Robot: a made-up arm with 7 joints. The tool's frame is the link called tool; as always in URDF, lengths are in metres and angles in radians. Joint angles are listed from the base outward. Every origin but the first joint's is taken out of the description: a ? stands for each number. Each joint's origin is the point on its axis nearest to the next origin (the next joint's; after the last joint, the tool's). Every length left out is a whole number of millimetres.
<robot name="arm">
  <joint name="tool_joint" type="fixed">
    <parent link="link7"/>
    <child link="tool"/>
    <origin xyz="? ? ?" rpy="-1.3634 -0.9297 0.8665"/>
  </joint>
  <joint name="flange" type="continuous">
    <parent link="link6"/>
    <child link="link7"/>
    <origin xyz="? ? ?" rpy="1.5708 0 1.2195"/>
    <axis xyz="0 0 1"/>
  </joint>
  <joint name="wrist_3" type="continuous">
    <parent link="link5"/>
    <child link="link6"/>
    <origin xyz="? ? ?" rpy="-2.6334 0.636 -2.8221"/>
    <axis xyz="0 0 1"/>
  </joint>
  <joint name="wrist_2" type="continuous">
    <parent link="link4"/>
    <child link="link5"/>
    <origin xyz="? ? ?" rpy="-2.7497 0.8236 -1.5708"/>
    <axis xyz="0 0 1"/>
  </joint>
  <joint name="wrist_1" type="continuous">
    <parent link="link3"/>
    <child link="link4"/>
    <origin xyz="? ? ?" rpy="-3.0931 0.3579 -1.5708"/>
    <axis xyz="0 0 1"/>
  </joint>
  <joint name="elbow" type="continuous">
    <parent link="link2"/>
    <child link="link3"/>
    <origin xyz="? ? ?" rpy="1.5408 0 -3.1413"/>
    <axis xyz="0 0 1"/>
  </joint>
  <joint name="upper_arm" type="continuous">
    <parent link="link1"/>
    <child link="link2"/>
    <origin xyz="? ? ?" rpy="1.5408 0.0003 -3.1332"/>
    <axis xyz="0 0 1"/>
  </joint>
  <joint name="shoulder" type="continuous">
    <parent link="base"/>
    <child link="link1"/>
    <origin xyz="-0.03 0.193 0.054" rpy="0 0 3.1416"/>
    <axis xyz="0 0 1"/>
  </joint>
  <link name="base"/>
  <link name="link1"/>
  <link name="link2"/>
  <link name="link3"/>
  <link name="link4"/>
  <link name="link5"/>
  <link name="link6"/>
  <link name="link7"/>
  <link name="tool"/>
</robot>
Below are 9 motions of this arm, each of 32 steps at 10 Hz.
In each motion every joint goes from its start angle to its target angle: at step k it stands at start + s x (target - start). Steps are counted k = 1, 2, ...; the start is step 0. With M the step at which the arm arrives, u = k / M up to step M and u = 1 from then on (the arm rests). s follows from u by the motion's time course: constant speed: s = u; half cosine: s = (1 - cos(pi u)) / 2; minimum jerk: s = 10 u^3 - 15 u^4 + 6 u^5.
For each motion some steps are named. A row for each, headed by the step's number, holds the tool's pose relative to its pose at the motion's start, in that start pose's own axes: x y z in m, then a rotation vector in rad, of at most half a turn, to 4 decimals.
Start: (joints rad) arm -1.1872 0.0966 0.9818 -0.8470 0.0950 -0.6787 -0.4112
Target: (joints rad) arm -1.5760 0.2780 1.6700 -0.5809 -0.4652 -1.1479 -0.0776
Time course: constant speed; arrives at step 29
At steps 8, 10, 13, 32:
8: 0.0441 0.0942 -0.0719 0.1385 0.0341 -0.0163
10: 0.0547 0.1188 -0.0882 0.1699 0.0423 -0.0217
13: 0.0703 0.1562 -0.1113 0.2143 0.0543 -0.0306
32: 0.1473 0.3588 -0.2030 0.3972 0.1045 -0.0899

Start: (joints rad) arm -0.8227 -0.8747 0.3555 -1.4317 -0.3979 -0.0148 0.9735
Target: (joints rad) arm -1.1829 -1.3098 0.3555 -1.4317 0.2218 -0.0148 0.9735
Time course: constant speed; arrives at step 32
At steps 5, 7, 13, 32:
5: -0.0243 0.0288 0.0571 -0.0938 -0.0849 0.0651
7: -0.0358 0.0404 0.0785 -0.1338 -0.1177 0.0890
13: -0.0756 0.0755 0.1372 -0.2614 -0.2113 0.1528
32: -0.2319 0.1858 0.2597 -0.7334 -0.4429 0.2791

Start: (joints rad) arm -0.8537 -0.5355 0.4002 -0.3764 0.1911 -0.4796 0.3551
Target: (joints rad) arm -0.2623 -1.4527 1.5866 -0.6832 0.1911 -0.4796 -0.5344
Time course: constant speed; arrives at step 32
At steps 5, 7, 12, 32:
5: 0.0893 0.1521 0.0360 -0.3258 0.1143 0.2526
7: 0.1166 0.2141 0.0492 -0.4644 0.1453 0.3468
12: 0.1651 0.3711 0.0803 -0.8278 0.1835 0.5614
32: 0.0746 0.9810 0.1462 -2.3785 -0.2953 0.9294

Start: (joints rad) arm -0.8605 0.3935 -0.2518 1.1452 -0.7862 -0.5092 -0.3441
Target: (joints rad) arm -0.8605 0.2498 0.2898 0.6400 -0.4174 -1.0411 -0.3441
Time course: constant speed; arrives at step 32
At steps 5, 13, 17, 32:
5: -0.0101 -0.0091 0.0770 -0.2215 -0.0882 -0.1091
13: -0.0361 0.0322 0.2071 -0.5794 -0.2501 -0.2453
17: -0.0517 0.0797 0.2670 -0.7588 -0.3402 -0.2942
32: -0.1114 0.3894 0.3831 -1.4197 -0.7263 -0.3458

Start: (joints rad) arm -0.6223 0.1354 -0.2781 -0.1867 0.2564 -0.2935 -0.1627
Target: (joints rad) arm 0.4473 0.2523 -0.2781 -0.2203 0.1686 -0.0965 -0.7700
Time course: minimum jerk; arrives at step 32
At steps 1, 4, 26, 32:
1: 0.0000 0.0001 0.0001 -0.0004 0.0003 0.0001
4: 0.0026 0.0047 0.0048 -0.0214 0.0157 0.0048
26: 0.1648 0.4051 0.2511 -1.3409 0.8585 0.1478
32: 0.1743 0.4353 0.2577 -1.4126 0.8985 0.1474

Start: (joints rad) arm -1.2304 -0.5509 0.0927 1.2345 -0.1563 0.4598 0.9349
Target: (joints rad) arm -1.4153 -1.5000 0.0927 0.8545 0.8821 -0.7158 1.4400
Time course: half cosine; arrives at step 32
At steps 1, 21, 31, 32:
1: 0.0007 -0.0001 -0.0013 -0.0030 -0.0001 0.0021
21: -0.2437 0.3404 -0.5289 -0.2539 0.1390 1.3151
31: -0.6569 0.4569 -0.6072 0.0888 0.2261 1.9184
32: -0.6612 0.4573 -0.6070 0.0931 0.2268 1.9237

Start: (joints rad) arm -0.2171 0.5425 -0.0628 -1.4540 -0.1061 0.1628 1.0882
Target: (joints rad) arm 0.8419 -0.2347 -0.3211 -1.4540 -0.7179 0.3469 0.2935
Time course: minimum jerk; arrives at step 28
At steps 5, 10, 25, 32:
5: -0.0058 0.0073 0.0229 -0.0529 0.0210 -0.0248
10: -0.0262 0.0698 0.1170 -0.2953 0.1320 -0.1334
25: 0.0060 0.4708 0.1196 -1.0558 0.7441 -0.4222
32: 0.0070 0.4759 0.1156 -1.0650 0.7555 -0.4254

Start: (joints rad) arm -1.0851 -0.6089 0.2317 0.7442 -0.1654 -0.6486 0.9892
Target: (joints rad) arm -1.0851 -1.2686 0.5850 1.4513 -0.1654 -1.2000 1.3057
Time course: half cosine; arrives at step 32
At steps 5, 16, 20, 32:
5: 0.0093 0.0232 -0.0038 0.0272 -0.0315 0.0196
16: 0.0513 0.1910 -0.0067 0.2372 -0.2648 0.1412
20: 0.0552 0.2572 0.0043 0.3298 -0.3645 0.1799
32: 0.0449 0.3502 0.0335 0.4775 -0.5225 0.2238

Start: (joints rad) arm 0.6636 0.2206 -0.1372 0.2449 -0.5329 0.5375 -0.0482
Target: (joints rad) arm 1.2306 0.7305 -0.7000 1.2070 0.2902 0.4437 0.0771
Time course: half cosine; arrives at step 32
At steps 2, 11, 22, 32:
2: -0.0011 0.0000 0.0023 0.0007 -0.0114 0.0014
11: -0.0437 0.0041 0.0626 0.0012 -0.3353 0.0250
22: -0.2004 0.0596 0.1400 -0.0833 -1.0698 0.0345
32: -0.2821 0.1075 0.1391 -0.1378 -1.3978 0.0502

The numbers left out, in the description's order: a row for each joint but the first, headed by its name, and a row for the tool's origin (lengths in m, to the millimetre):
tool: 0.261 -0.118 0
flange: 0.29 -0.06 0
wrist_3: 0.182 -0.249 0
wrist_2: 0.126 -0.013 0
wrist_1: 0.048 0.047 0
elbow: -0.021 -0.5 0
upper_arm: -0.079 -0.459 0

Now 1 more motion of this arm.
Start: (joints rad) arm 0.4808 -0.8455 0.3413 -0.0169 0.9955 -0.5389 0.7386
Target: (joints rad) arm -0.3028 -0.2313 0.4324 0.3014 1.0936 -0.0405 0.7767
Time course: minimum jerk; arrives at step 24
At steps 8, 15, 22, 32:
8: -0.1802 -0.0939 0.0484 -0.0634 0.1006 -0.2174
15: -0.6758 -0.1268 0.1948 -0.1180 0.2169 -0.8235
22: -0.9199 -0.0242 0.2423 -0.0841 0.1954 -1.1603
32: -0.9241 -0.0216 0.2428 -0.0830 0.1945 -1.1666

